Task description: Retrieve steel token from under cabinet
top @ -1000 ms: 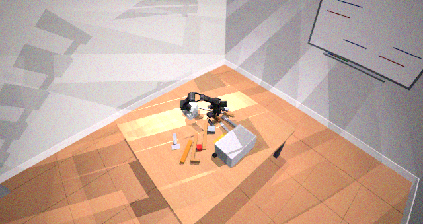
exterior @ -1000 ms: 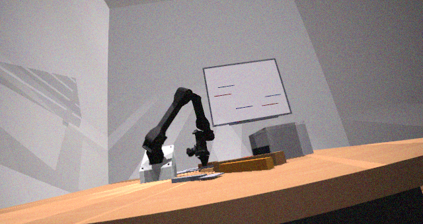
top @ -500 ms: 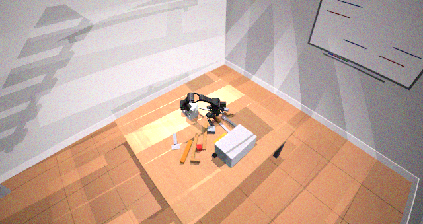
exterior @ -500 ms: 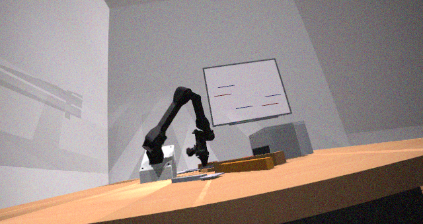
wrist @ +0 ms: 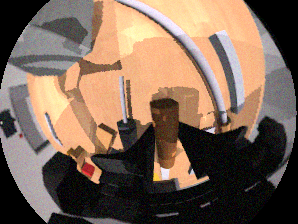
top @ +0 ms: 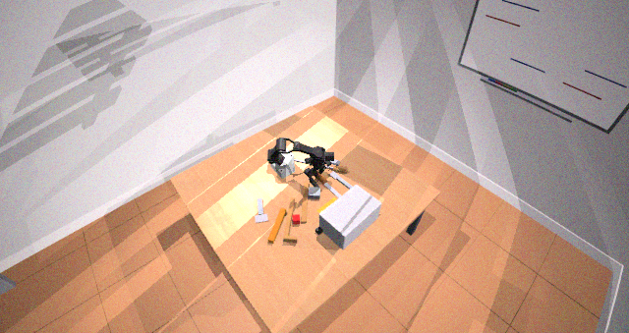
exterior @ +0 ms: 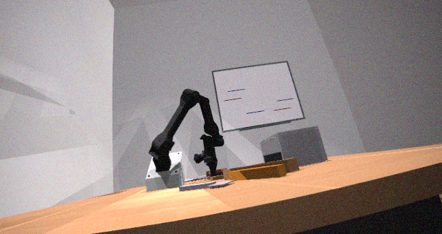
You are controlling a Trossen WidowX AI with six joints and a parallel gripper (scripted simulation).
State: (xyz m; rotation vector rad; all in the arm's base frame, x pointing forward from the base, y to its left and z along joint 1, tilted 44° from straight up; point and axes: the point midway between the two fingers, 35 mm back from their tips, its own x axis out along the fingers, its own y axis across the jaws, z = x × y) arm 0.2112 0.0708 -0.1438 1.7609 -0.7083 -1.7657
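My gripper tip is now 100 mm short of the grey block, 110 mm to the left of it and 10 mm below it. From my gripper tip the other things lie so: thin wooden stick (110 mm ahead, 190 mm to the right); red block (190 mm ahead, 310 mm to the right, 10 mm above); grey bar (70 mm behind, 150 mm to the left).
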